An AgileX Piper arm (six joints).
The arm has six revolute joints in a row. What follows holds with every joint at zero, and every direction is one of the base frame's. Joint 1 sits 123.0 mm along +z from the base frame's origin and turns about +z. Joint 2 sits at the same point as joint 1 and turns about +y. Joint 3 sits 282.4 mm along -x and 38.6 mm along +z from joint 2 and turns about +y. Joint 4 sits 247.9 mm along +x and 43.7 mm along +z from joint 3 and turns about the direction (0.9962, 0, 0.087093). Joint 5 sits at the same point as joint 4 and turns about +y. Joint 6 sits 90.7 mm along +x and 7.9 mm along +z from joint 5 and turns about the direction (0.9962, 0, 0.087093). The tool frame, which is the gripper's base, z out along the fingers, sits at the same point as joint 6; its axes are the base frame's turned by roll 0.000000, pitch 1.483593 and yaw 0.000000 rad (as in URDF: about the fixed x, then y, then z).
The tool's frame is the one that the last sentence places.
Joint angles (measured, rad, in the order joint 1, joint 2, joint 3, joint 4, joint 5, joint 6), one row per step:
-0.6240, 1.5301, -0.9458, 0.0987, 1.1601, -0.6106
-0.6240, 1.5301, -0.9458, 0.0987, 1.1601, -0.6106
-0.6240, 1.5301, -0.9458, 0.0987, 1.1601, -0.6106
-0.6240, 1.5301, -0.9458, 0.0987, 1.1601, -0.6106
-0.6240, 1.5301, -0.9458, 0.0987, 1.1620, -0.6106
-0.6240, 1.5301, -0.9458, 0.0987, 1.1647, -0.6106
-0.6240, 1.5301, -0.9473, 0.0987, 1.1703, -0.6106
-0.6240, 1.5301, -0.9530, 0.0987, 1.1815, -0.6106
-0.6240, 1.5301, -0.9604, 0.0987, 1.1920, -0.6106
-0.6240, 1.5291, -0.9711, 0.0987, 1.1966, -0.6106
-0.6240, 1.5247, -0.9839, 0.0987, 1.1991, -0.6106
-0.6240, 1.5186, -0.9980, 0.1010, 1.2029, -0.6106
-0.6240, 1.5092, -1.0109, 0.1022, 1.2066, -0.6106
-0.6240, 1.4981, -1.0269, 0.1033, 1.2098, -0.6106
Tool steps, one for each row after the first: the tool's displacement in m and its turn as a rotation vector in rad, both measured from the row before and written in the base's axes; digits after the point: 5 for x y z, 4 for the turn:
0.00000, 0.00000, 0.00000, 0.0000, 0.0000, 0.0000
0.00000, 0.00000, 0.00000, 0.0000, 0.0000, 0.0000
0.00000, 0.00000, 0.00000, 0.0000, 0.0000, 0.0000
-0.00014, 0.00011, 0.00002, 0.0012, 0.0015, 0.0002
-0.00019, 0.00015, 0.00002, 0.0017, 0.0021, 0.0002
-0.00017, 0.00015, 0.00038, 0.0026, 0.0032, 0.0005
0.00008, -0.00001, 0.00137, 0.0036, 0.0041, 0.0010
0.00038, -0.00023, 0.00175, 0.0022, 0.0022, 0.0009
0.00120, -0.00085, 0.00269, -0.0040, -0.0059, 0.0004
0.00135, -0.00097, 0.00403, -0.0085, -0.0120, 0.0002
0.00136, -0.00073, 0.00483, -0.0078, -0.0146, -0.0006
0.00076, -0.00041, 0.00543, -0.0099, -0.0158, -0.0001
0.00095, -0.00055, 0.00665, -0.0130, -0.0201, -0.0001

